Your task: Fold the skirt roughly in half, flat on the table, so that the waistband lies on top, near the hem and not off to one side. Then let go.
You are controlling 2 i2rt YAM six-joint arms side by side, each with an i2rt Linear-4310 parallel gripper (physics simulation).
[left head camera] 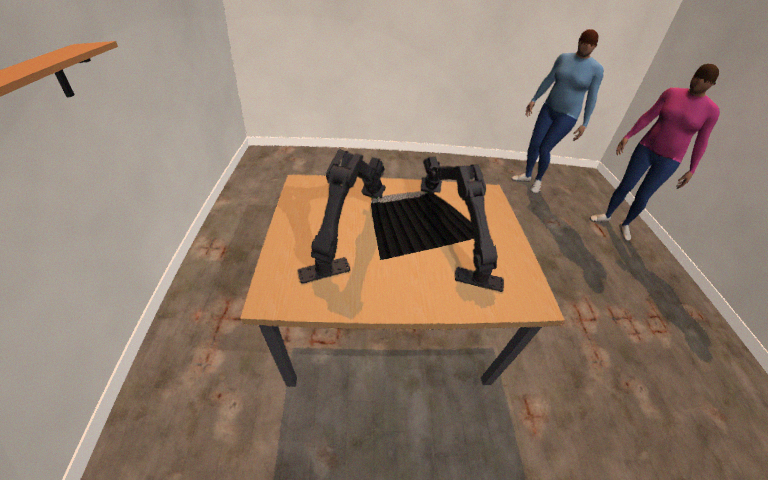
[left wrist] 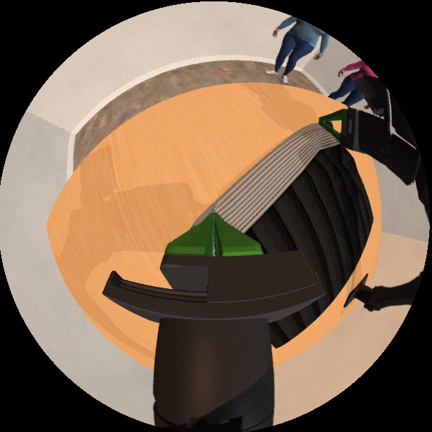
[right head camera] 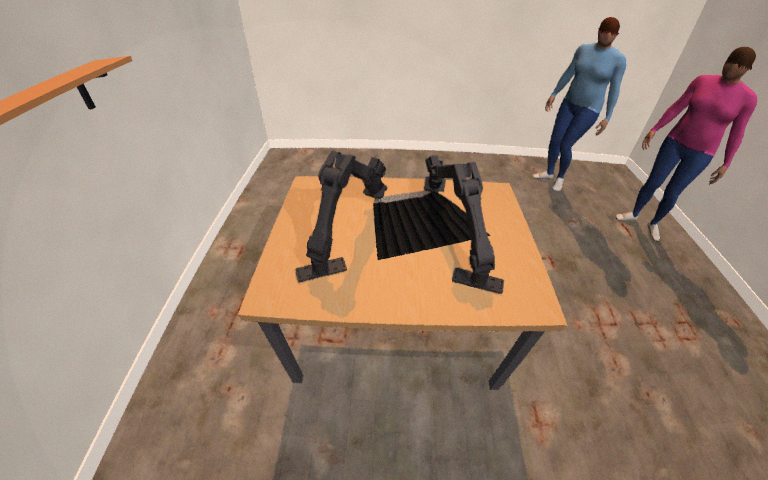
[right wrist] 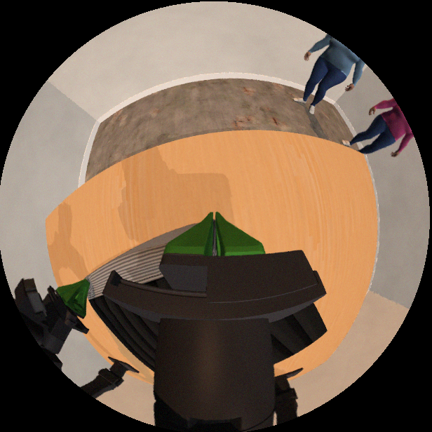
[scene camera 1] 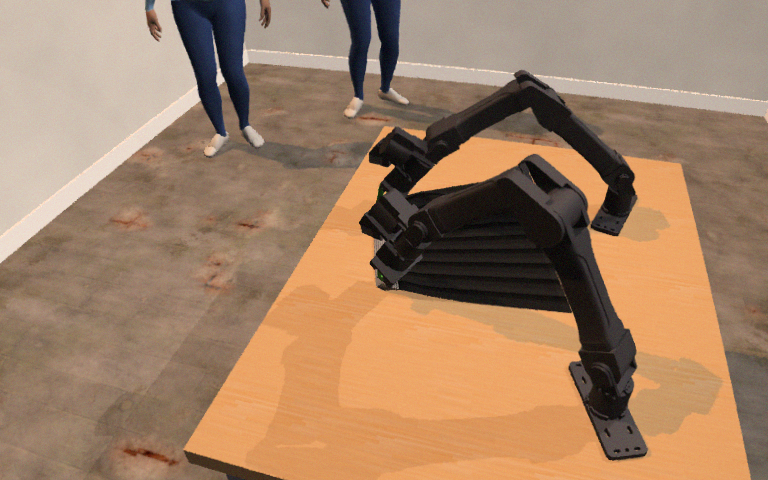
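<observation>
The black pleated skirt (left head camera: 419, 226) (right head camera: 421, 226) (scene camera 1: 481, 266) (left wrist: 320, 210) (right wrist: 125, 320) is spread unfolded, its hem toward the arm bases. Its grey ribbed waistband (left head camera: 402, 196) (right head camera: 404, 196) (scene camera 1: 378, 249) (left wrist: 272, 180) (right wrist: 130, 262) runs along the far side. My left gripper (scene camera 1: 385, 277) (left wrist: 213, 217) (right wrist: 87, 280) is shut on the waistband's left end. My right gripper (scene camera 1: 380, 193) (left wrist: 319, 120) (right wrist: 214, 216) is shut on the waistband near its right end. A thin grey sliver shows between each pair of green fingers. I cannot tell whether the waistband is raised. My right arm hides part of the skirt in the head views.
The wooden table (left head camera: 396, 305) (right head camera: 396, 305) (scene camera 1: 317, 430) carries both arm bases at its near side. Two standing people, one in a blue top (left head camera: 572, 84) (right head camera: 594, 73) and one in a pink top (left head camera: 673, 124) (right head camera: 713, 113), are beyond the table at the right of the head views.
</observation>
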